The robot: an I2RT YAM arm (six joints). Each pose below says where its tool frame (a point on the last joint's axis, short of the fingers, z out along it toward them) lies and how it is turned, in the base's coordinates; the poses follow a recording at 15 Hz.
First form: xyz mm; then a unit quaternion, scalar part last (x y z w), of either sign.
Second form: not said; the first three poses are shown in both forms.
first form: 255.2 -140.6 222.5 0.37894 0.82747 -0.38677 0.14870
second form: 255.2 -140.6 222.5 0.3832 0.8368 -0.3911 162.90
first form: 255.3 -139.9 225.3 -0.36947 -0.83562 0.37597 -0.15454
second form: 255.3 -139.9 225.3 0.3740 0.8458 -0.3805 162.22
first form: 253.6 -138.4 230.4 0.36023 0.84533 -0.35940 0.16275
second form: 253.6 -138.4 230.4 0.3651 0.8568 -0.3643 161.27
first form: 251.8 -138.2 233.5 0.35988 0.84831 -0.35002 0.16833
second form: 251.8 -138.2 233.5 0.3651 0.8606 -0.3551 160.62
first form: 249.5 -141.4 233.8 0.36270 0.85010 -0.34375 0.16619
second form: 249.5 -141.4 233.8 0.3678 0.8621 -0.3486 160.87
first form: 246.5 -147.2 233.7 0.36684 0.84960 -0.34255 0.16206
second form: 246.5 -147.2 233.7 0.3718 0.8610 -0.3471 161.35
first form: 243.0 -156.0 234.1 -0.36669 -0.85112 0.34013 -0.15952
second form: 243.0 -156.0 234.1 0.3714 0.8622 -0.3445 161.64
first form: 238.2 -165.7 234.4 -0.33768 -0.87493 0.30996 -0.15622
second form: 238.2 -165.7 234.4 0.3419 0.8858 -0.3138 162.02
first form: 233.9 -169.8 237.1 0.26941 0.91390 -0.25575 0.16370
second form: 233.9 -169.8 237.1 0.2731 0.9264 -0.2592 161.16
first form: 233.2 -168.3 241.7 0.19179 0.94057 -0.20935 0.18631
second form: 233.2 -168.3 241.7 0.1952 0.9573 -0.2131 158.52
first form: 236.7 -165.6 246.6 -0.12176 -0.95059 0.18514 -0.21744
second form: 236.7 -165.6 246.6 0.1247 0.9739 -0.1897 154.88
